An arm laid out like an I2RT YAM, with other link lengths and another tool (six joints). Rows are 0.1 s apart.
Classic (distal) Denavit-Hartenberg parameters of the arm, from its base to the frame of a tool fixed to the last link. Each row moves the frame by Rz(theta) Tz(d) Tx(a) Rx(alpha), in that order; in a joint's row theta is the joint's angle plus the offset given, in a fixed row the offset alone. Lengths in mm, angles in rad.
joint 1: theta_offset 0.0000, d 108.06, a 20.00, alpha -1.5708
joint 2: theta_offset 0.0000, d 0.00, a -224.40, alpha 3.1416
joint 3: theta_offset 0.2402, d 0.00, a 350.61, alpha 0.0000
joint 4: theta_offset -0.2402, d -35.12, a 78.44, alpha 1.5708
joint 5: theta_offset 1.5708, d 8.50, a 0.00, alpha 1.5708
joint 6: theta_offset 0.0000, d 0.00, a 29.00, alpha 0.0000
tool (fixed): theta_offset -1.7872, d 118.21, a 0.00, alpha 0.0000
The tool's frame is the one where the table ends.
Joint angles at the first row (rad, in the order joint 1, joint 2, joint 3, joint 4, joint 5, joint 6):
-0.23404, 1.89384, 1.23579, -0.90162, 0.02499, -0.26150
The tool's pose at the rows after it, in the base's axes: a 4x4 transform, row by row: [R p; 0 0 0 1], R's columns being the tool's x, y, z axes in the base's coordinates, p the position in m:
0.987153 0.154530 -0.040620 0.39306; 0.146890 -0.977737 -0.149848 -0.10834; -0.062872 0.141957 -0.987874 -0.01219; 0 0 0 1
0.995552 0.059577 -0.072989 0.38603; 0.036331 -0.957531 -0.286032 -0.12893; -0.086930 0.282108 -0.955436 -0.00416; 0 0 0 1
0.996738 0.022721 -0.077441 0.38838; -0.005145 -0.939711 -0.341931 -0.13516; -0.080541 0.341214 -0.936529 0.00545; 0 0 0 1
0.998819 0.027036 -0.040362 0.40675; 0.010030 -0.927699 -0.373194 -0.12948; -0.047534 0.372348 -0.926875 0.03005; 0 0 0 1
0.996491 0.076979 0.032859 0.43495; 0.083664 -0.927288 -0.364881 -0.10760; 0.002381 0.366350 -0.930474 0.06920; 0 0 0 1
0.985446 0.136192 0.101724 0.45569; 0.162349 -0.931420 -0.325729 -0.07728; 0.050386 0.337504 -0.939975 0.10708; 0 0 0 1
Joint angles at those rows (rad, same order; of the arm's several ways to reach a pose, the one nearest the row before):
-0.24091, 1.89383, 1.23579, -0.91651, 0.15583, -0.17644
-0.25502, 1.89381, 1.23615, -0.91154, 0.29965, -0.08793
-0.25350, 1.89650, 1.25753, -0.92030, 0.35801, -0.04827
-0.22411, 1.89993, 1.33192, -0.95579, 0.38205, -0.03604
-0.16689, 1.90185, 1.45322, -1.02253, 0.36221, -0.05207
-0.10433, 1.90147, 1.56844, -1.09502, 0.31872, -0.06542

